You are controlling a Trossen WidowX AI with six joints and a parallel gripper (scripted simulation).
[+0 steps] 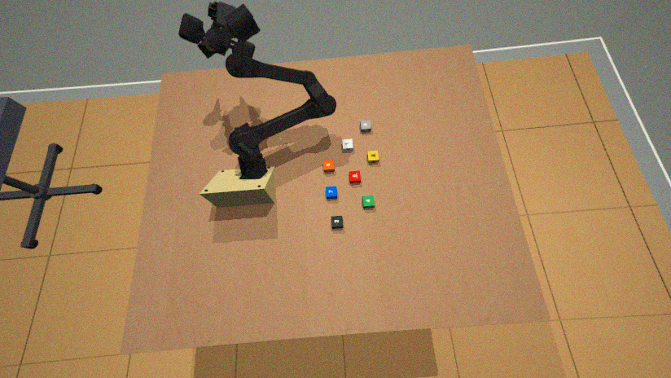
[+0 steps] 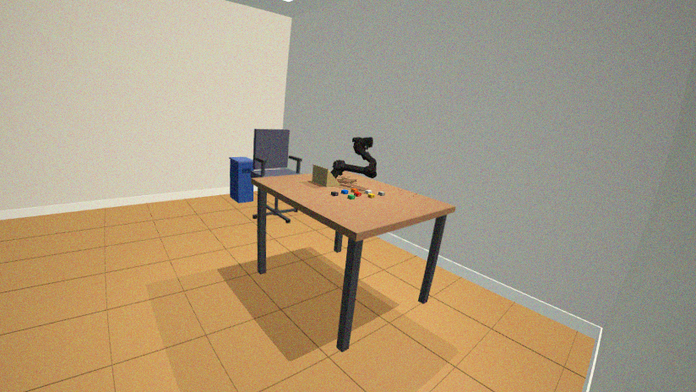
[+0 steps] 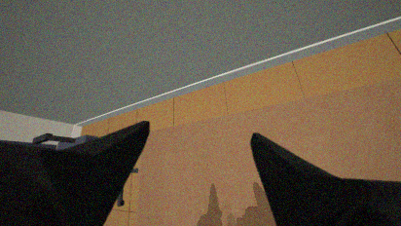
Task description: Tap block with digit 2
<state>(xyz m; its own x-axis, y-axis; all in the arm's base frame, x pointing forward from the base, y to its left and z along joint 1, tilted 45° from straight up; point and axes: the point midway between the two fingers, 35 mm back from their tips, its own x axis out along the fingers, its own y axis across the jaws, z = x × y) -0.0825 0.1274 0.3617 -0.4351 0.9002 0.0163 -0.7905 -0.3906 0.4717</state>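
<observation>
My gripper tip is 340 mm short of the blue block, 400 mm to the left of it and 170 mm above it. Round my gripper tip: white block (390 mm ahead, 240 mm to the right, 170 mm below); then grey block (440 mm ahead, 170 mm to the right, 170 mm below); then orange block (330 mm ahead, 320 mm to the right, 170 mm below).
</observation>
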